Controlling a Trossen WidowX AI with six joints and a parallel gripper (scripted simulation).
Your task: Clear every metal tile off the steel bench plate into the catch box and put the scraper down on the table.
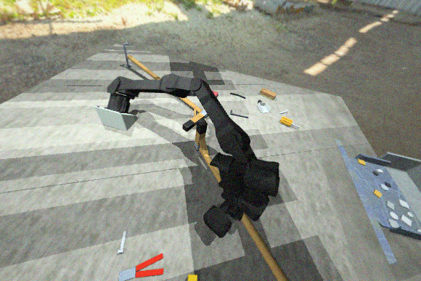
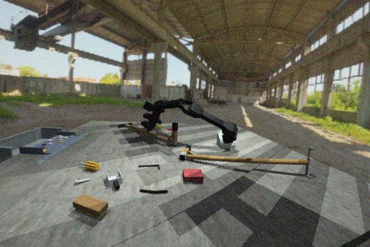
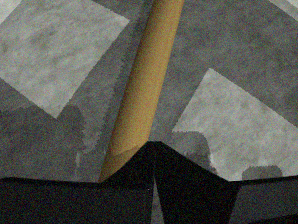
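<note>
The long scraper is 40 mm above my gripper tip, 10 mm to the left of it and 10 mm ahead of it. From my gripper tip the other things lie so: red block 570 mm to the left, 190 mm behind, 10 mm below; yellow level block 180 mm to the right, 100 mm behind; yellow screwdriver 480 mm to the left, 220 mm ahead.
</note>
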